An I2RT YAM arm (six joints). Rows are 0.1 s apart.
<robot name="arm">
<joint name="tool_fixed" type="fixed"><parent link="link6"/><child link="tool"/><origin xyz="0 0 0" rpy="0 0 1.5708"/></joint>
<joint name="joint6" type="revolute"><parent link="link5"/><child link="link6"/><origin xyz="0.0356 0 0.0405" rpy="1.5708 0 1.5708"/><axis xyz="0 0 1"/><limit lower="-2.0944" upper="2.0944"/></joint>
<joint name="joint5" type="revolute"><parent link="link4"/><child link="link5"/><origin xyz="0.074 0.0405 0.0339" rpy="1.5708 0 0"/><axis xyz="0 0 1"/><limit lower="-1.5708" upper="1.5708"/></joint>
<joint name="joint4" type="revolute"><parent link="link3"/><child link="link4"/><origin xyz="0.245 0.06 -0.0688" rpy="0 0 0"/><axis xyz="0 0 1"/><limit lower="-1.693" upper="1.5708"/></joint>
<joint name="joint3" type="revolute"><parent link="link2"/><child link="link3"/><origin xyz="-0.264 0 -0.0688" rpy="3.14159 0 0"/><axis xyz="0 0 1"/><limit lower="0" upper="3.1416"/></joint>
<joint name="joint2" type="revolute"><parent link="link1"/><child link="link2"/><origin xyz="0.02 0.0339 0.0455" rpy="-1.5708 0 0"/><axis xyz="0 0 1"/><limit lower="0" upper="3.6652"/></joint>
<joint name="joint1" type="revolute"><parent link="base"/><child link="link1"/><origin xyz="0 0 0.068" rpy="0 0 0"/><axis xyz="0 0 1"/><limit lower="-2.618" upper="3.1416"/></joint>
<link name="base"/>
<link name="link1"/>
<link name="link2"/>
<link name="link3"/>
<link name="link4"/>
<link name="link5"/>
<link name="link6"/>
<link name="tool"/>
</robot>
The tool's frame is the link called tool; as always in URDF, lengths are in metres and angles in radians.
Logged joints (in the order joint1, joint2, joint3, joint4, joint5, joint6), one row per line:
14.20 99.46 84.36 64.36 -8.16 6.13
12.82 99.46 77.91 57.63 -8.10 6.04
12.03 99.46 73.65 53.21 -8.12 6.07
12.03 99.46 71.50 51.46 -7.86 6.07
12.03 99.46 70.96 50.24 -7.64 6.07
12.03 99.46 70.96 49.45 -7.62 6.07
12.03 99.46 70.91 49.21 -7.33 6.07
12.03 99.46 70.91 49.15 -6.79 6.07
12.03 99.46 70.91 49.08 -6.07 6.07
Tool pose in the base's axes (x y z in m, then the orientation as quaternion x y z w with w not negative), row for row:
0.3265 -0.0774 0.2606 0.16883 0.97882 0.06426 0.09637
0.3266 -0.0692 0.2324 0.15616 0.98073 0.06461 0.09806
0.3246 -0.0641 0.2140 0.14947 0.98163 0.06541 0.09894
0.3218 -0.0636 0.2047 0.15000 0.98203 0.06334 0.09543
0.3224 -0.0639 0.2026 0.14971 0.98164 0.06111 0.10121
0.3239 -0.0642 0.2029 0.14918 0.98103 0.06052 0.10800
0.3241 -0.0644 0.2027 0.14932 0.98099 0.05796 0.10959
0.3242 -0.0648 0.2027 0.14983 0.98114 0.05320 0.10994
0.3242 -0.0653 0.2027 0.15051 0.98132 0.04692 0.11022
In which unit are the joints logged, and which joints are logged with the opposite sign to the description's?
The joints are logged in degrees. Opposite sign: joint1, joint4.
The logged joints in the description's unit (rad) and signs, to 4 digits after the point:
-0.2478 1.7359 1.4724 -1.1233 -0.1424 0.1070
-0.2238 1.7359 1.3598 -1.0058 -0.1414 0.1054
-0.2100 1.7359 1.2854 -0.9287 -0.1417 0.1059
-0.2100 1.7359 1.2479 -0.8981 -0.1372 0.1059
-0.2100 1.7359 1.2385 -0.8769 -0.1333 0.1059
-0.2100 1.7359 1.2385 -0.8631 -0.1330 0.1059
-0.2100 1.7359 1.2376 -0.8589 -0.1279 0.1059
-0.2100 1.7359 1.2376 -0.8578 -0.1185 0.1059
-0.2100 1.7359 1.2376 -0.8566 -0.1059 0.1059

